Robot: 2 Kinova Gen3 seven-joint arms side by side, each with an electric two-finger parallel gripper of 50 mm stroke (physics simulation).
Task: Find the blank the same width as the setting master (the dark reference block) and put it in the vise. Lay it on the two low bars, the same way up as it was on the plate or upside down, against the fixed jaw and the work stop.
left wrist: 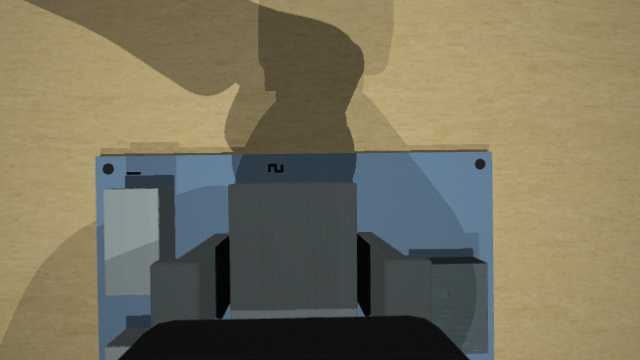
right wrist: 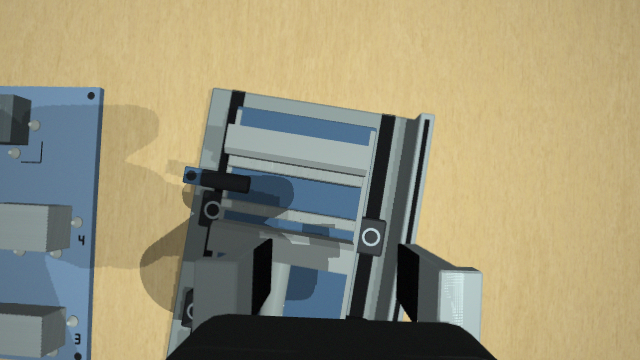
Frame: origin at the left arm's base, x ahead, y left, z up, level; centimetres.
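Where they show: left gripper, fingertip midpoint: point(left wrist: 294, 262); right gripper, fingertip midpoint: point(right wrist: 334, 268).
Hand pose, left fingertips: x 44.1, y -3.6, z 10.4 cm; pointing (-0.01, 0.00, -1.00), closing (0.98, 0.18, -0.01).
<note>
After its pixels a point has its place.
My left gripper point(left wrist: 294, 262) {x 44.1, y -3.6, z 10.4 cm} is shut on a grey blank point(left wrist: 292, 240) {x 43.9, y -2.6, z 12.2 cm}, held above the blue plate point(left wrist: 385, 200) {x 49.5, y -0.9, z -2.9 cm} point(right wrist: 60, 185) {x 49.8, y -13.8, z -2.9 cm} near the mark 2. The dark setting master point(left wrist: 457, 305) {x 54.4, y -6.4, z -0.5 cm} point(right wrist: 15, 122) {x 54.5, y -9.4, z -1.0 cm} sits on the plate. My right gripper point(right wrist: 334, 268) {x 51.5, y -39.2, z 18.7 cm} is open and empty, above the near part of the vise point(right wrist: 305, 104) {x 61.6, y -34.3, z -1.8 cm}. In the vise, the fixed jaw point(right wrist: 297, 145) lies at the top of the view, with two low bars point(right wrist: 295, 170) {x 55.6, y -35.4, z 4.2 cm} point(right wrist: 295, 214) {x 52.5, y -36.1, z 4.2 cm} below it. The work stop point(right wrist: 225, 181) {x 53.7, y -31.0, z 5.9 cm} is a black rod at the left. The fingers hide part of the moving jaw point(right wrist: 335, 255).
Other grey blanks stay on the plate: one by mark 1 point(left wrist: 131, 235) {x 35.0, y -5.3, z 0.7 cm}, one by mark 4 point(right wrist: 30, 226) {x 46.2, y -14.3, z 0.7 cm} and one by mark 3 point(right wrist: 30, 332) {x 37.6, y -16.3, z 0.7 cm}. Small pegs stand beside them. The vise stands right of the plate, slightly turned, with a raised rail point(right wrist: 425, 150) {x 59.6, y -44.8, z 1.2 cm} along its right side.
</note>
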